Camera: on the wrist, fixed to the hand. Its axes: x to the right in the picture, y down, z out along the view.
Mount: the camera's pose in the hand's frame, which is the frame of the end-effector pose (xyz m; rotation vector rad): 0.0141 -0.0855 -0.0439 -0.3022 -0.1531 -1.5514
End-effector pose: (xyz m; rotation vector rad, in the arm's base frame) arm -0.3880 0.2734 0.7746 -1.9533 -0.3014 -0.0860
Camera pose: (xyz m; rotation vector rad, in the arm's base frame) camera -0.3923 0.2667 0.8714 -1.5517 -1.9082 -1.0098
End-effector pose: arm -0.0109 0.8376 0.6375 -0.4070 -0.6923 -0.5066
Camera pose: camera -0.0280 0.7421 0.6323 -0.1076 -1.0055 -2.0766
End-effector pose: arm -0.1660 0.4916 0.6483 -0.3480 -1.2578 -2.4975
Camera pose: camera -0.2154 0.5015 0.5652 -0.3311 0.6791 1.8441
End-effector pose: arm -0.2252 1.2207 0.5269 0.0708 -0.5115 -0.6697
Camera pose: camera -0.2442 1.1405 0.4754 0.1287 -0.4266 -2.2743
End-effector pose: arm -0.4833 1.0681 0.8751 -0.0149 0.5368 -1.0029
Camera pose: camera -0.5646 1.0199 0.8526 -0.8838 0.4829 -2.3771
